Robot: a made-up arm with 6 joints.
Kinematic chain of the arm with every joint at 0, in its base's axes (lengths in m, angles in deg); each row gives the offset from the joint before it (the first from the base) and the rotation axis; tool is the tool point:
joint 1: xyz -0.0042 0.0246 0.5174 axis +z
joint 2: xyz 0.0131 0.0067 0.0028 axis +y
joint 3: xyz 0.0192 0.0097 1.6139 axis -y
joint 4: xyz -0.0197 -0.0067 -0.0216 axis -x
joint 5: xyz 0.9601 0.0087 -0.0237 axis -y
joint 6: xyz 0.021 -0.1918 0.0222 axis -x
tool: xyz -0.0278 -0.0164 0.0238
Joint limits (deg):
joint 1: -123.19..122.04
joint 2: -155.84..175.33
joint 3: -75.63..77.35
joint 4: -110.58..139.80
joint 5: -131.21..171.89
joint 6: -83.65..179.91
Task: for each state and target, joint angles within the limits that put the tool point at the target. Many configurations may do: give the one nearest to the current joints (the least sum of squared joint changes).
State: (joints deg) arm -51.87 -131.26 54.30 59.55 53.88 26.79
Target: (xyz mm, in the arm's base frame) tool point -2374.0 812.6 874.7
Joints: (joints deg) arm -19.77 -84.76 73.80 63.32 28.36 21.68
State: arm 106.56 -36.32 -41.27 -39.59 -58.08 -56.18
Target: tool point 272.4 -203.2 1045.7
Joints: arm 122.04 -40.47 -75.63 -52.04 -72.50 -38.62
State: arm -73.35 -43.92 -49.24 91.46 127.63 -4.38
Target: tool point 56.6 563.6 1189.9
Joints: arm -106.65 -66.82 -75.63 77.12 139.35 -0.18
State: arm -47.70 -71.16 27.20 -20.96 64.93 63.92
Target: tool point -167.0 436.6 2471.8
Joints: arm -85.10 -39.56 18.44 -31.62 67.47 66.21
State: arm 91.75 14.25 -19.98 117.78 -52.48 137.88
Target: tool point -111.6 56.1 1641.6
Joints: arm 99.20 -34.25 -54.04 129.19 -51.39 137.37
